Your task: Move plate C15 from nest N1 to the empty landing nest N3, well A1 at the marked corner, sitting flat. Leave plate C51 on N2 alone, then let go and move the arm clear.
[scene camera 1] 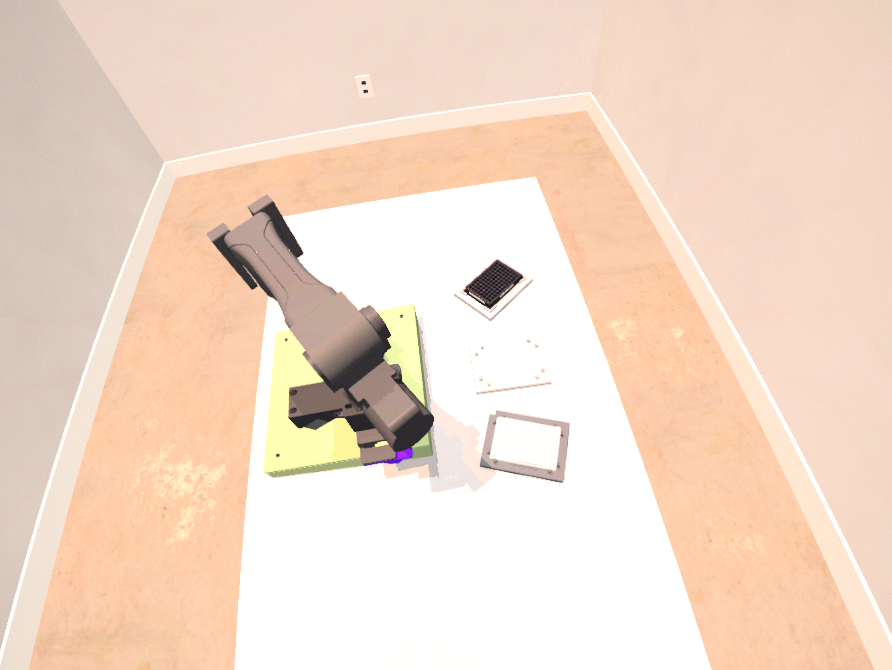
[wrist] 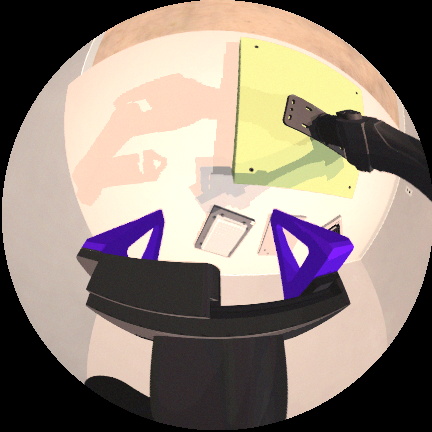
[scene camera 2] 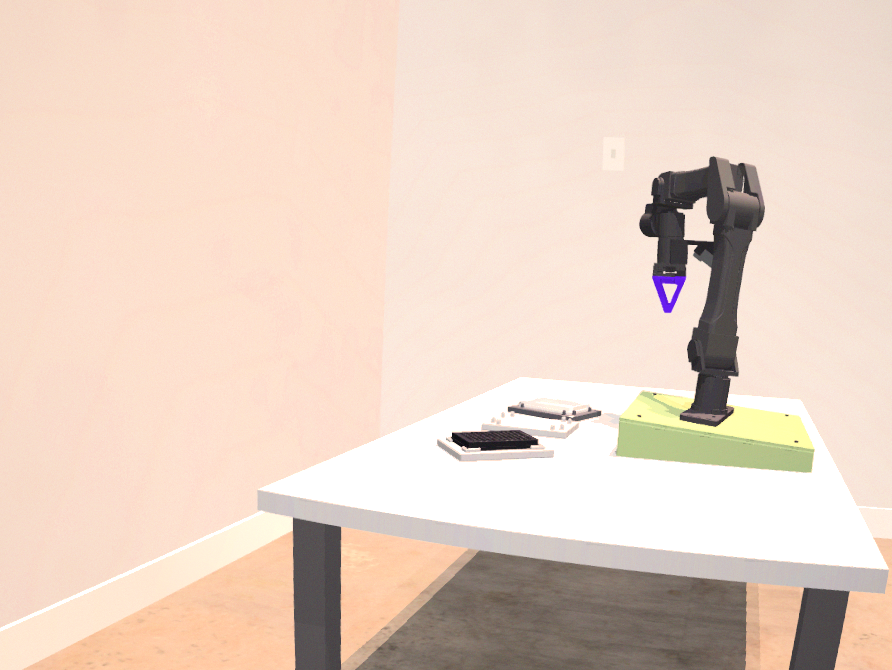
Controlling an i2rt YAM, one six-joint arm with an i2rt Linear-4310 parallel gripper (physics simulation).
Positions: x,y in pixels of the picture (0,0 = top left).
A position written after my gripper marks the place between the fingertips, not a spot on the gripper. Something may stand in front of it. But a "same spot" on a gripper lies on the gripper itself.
Scene:
My gripper shows in scene camera 1 (391,432), in the wrist view and in scene camera 2. One and the same spot on my gripper: (wrist: 187,289) is (scene camera 2: 685,271).

